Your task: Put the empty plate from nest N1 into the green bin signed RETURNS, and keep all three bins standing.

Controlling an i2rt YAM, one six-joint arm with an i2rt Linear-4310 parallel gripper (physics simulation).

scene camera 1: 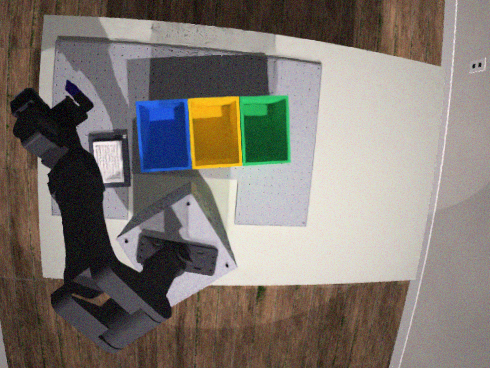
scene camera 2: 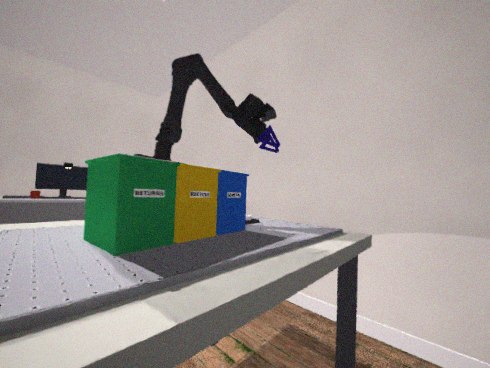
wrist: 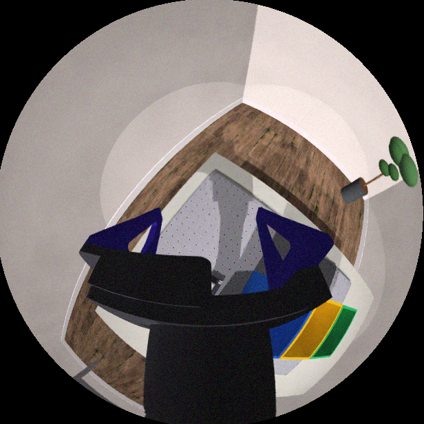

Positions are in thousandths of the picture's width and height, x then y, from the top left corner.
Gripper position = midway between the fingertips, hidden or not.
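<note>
My gripper (scene camera 1: 105, 257) is visible. A blue bin (scene camera 1: 334, 346) is in view, the same blue bin (scene camera 2: 472, 542) being visible also as the blue bin (wrist: 664, 794). A green bin appears in scene camera 2 (scene camera 2: 266, 548), in scene camera 1 (scene camera 1: 540, 327) and in the wrist view (wrist: 817, 742). A yellow bin appears in scene camera 1 (scene camera 1: 440, 365), in scene camera 2 (scene camera 2: 401, 510) and in the wrist view (wrist: 756, 756). A white plate (scene camera 1: 221, 420) is visible.
</note>
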